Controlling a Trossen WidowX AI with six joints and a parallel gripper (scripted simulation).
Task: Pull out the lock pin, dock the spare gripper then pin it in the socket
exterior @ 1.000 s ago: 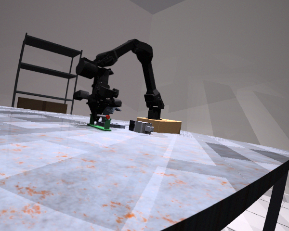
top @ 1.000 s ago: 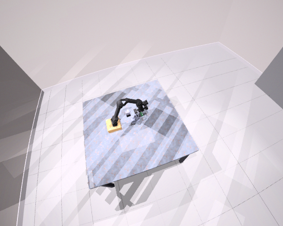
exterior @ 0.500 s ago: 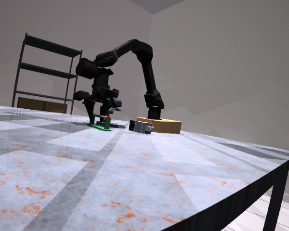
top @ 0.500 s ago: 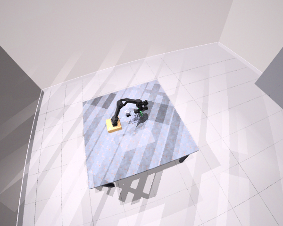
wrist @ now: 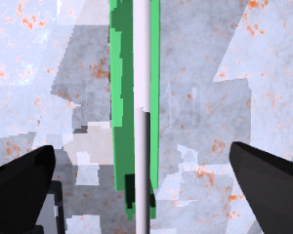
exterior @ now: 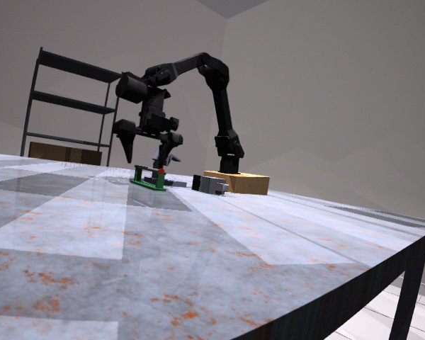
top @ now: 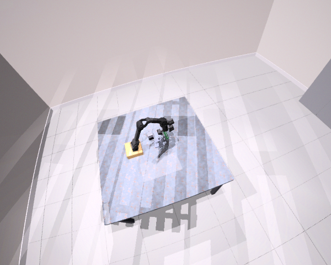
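My gripper tip is now 30 mm above the green mount and 20 mm to the right of it. Also, from my gripper tip: spare gripper 190 mm behind, 50 mm to the left, 30 mm below; then socket 100 mm behind, 80 mm to the right.
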